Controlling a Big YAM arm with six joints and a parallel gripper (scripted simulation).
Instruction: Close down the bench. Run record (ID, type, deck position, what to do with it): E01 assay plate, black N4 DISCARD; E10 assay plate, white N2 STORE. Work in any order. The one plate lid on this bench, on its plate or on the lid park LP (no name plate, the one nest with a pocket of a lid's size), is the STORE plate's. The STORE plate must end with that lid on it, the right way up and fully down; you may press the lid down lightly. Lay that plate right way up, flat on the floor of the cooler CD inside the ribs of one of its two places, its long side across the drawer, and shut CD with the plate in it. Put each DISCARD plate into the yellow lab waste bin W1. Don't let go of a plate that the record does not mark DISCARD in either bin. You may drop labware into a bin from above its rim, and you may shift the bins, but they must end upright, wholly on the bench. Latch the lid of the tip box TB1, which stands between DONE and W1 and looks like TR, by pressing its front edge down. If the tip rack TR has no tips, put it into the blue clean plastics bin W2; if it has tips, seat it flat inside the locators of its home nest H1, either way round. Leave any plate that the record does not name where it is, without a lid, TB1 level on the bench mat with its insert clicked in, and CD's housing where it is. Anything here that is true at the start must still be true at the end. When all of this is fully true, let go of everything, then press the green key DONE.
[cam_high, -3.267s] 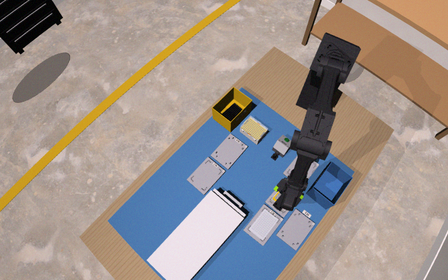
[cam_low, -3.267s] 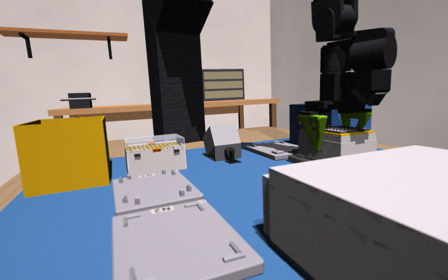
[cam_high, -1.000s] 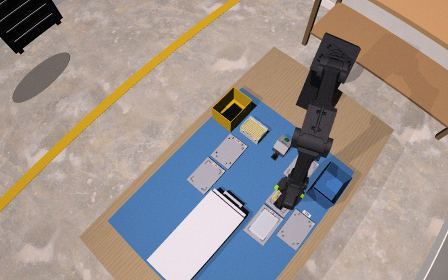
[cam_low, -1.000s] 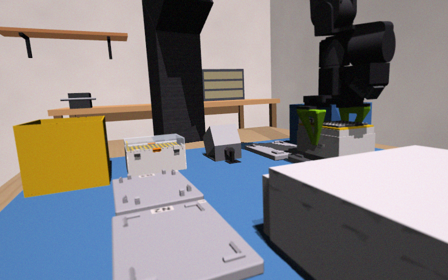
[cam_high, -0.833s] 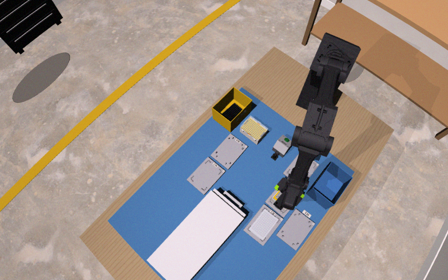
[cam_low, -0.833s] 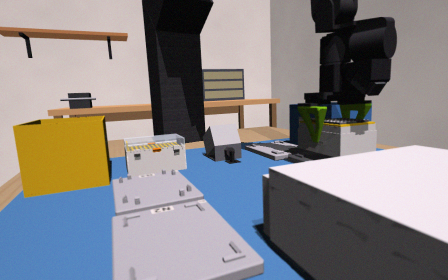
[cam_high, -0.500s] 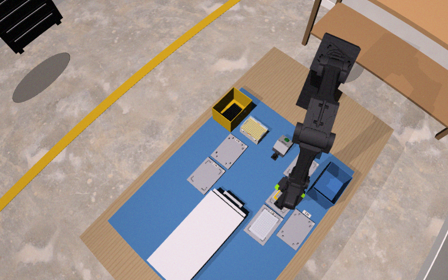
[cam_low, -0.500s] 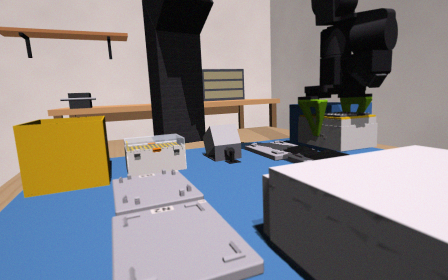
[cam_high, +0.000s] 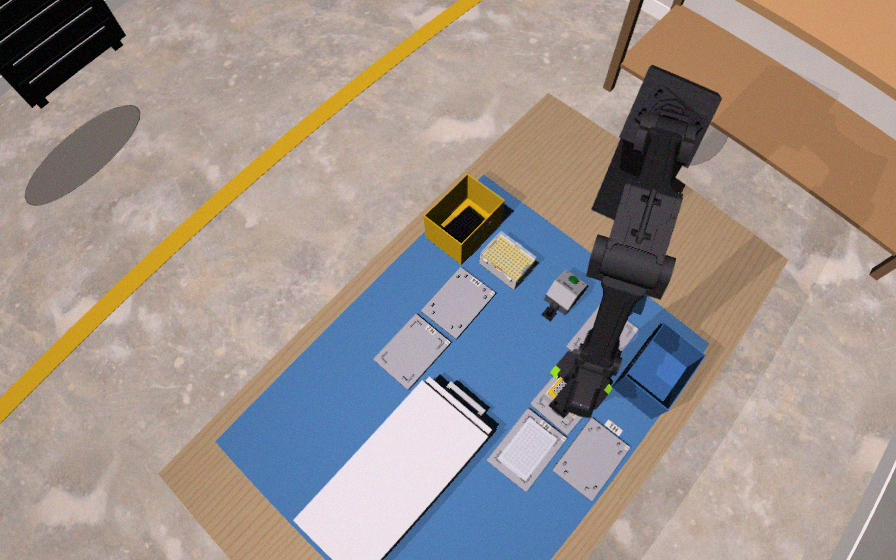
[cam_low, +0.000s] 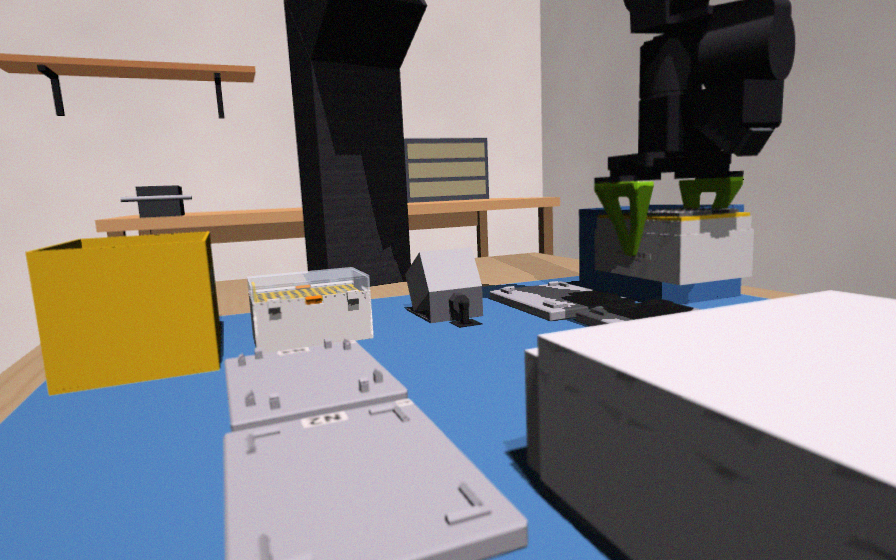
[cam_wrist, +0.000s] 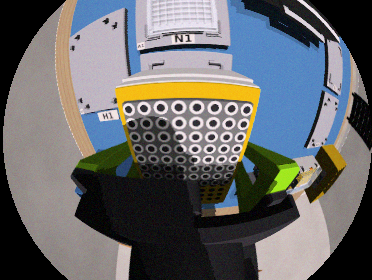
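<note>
The nest H1 is 16 cm to the left of my hand, 8 cm below it and 6 cm ahead of it. The rest, counted from my hand: tip rack TR (1 cm to the right, 1 cm above); lid park LP (16 cm behind, 8 cm below, 6 cm to the right); blue bin W2 (20 cm behind, 10 cm to the left, 5 cm below).
</note>
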